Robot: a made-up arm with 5 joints.
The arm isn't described. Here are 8 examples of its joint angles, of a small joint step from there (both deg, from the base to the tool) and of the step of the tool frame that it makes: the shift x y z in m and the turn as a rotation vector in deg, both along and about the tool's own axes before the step.
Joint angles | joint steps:
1: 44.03 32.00 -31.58 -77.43 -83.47 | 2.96 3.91 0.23 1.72 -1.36
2: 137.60 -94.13 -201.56 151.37 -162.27 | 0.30 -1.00 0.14 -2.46 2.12
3: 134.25 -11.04 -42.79 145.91 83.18 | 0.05 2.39 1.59 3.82 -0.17
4: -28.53 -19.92 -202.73 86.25 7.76 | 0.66 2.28 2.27 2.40 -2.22
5: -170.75 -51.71 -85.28 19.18 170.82 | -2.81 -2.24 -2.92 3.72 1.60
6: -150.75 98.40 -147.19 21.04 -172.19 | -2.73 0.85 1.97 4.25 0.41
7: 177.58 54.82 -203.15 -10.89 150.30 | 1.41 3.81 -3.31 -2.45 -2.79
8: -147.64 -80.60 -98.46 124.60 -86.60 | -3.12 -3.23 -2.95 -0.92 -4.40
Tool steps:
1: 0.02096 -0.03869 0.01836 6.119 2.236 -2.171
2: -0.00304 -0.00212 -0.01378 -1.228 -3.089 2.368
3: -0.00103 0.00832 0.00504 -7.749 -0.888 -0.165
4: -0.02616 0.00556 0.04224 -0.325 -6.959 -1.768
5: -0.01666 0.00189 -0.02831 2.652 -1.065 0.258
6: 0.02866 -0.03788 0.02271 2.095 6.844 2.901
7: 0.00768 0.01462 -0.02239 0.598 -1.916 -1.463
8: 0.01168 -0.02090 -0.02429 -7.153 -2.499 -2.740
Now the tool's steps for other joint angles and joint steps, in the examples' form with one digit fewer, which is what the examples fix.
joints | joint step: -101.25 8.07 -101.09 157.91 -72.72 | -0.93 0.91 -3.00 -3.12 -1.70
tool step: -0.0012 0.0106 -0.0169 -4.76 2.26 -1.27
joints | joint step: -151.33 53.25 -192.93 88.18 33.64 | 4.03 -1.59 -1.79 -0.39 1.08
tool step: -0.0154 -0.0419 -0.0314 4.79 1.30 -1.32
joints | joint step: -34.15 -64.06 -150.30 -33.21 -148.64 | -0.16 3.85 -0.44 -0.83 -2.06
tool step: 0.0379 -0.0210 -0.0067 1.18 2.30 -2.12
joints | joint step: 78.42 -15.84 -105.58 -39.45 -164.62 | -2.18 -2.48 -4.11 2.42 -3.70
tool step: -0.0468 0.0125 -0.0063 -0.35 -4.20 -5.78
